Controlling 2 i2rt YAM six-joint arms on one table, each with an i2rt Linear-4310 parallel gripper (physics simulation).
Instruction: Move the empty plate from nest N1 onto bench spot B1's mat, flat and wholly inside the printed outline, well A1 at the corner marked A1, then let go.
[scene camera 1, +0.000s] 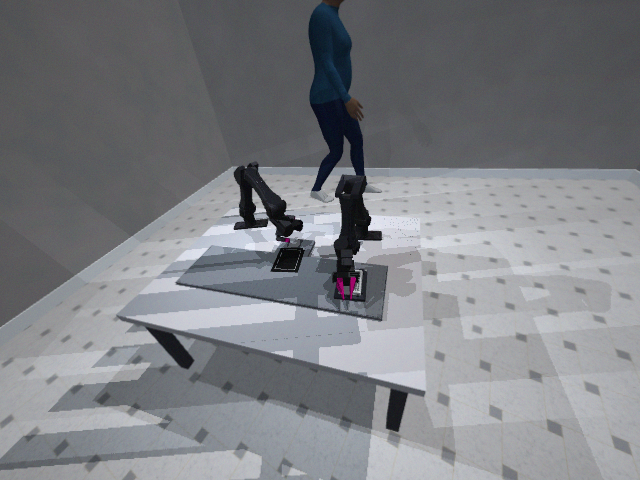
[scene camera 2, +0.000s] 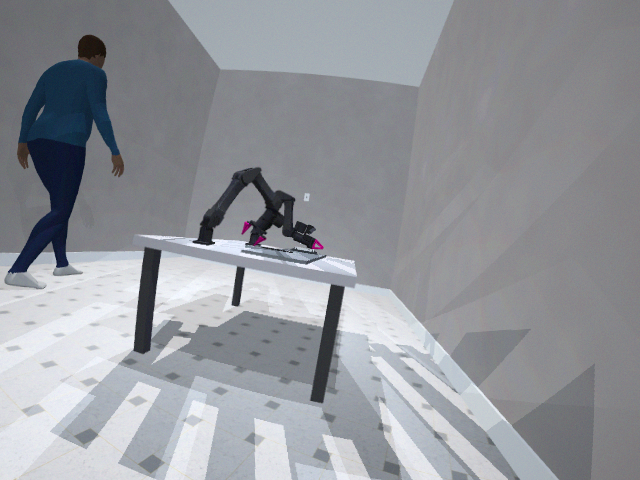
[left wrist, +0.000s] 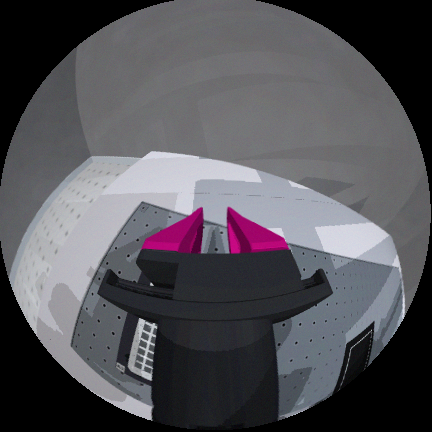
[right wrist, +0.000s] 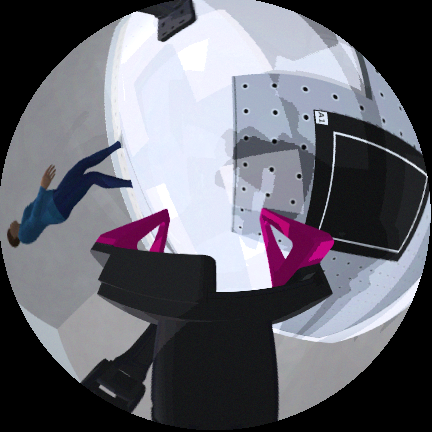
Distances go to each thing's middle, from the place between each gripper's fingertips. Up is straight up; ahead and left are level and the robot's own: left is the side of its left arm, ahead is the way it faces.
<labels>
My left gripper is now 12 cm past the white well plate (left wrist: 140, 359), 1 cm to the left of it and 3 cm above it. Also, from my left hand: black outlined mat (right wrist: 362, 194) 21 cm behind, 33 cm to the right, 4 cm below.
Now: the black outlined mat 17 cm ahead of my right hand, 5 cm to the left of it and 3 cm below it. Round my right hand: white well plate: 38 cm to the left, 26 cm ahead, 1 cm below.
</labels>
